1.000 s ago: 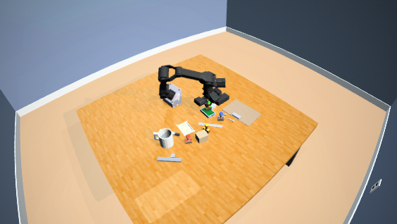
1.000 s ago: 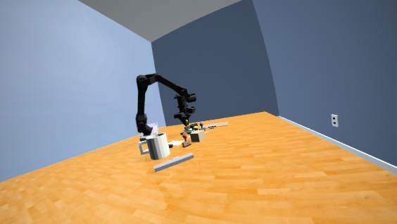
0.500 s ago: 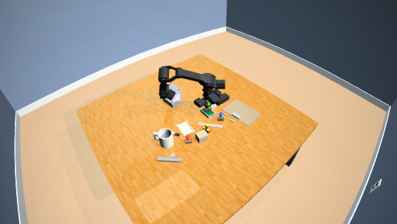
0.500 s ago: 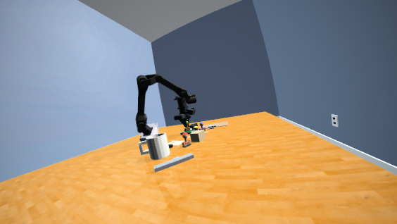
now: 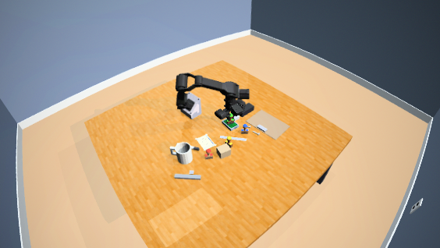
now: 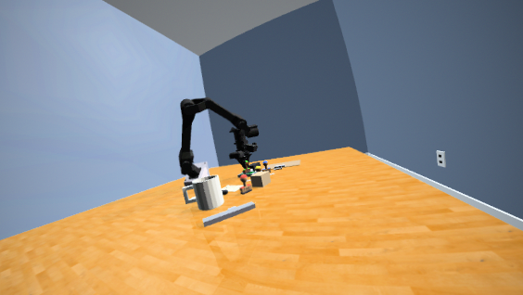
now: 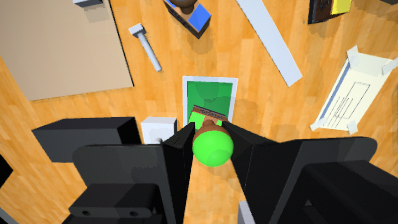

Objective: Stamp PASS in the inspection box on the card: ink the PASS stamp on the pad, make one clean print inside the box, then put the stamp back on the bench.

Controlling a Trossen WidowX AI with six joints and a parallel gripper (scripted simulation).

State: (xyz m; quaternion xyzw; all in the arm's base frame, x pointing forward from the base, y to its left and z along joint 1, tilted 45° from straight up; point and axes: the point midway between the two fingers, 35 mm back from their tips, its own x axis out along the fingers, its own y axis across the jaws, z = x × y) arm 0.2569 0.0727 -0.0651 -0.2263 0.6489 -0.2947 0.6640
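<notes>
Right now the green-knobbed stamp is right at my gripper tip. Also, from my gripper tip: blue stamp: 11 cm ahead, 1 cm to the left, 2 cm below; then green ink pad: 4 cm below; then grey ruler: 9 cm ahead, 7 cm to the right, 4 cm below.
</notes>
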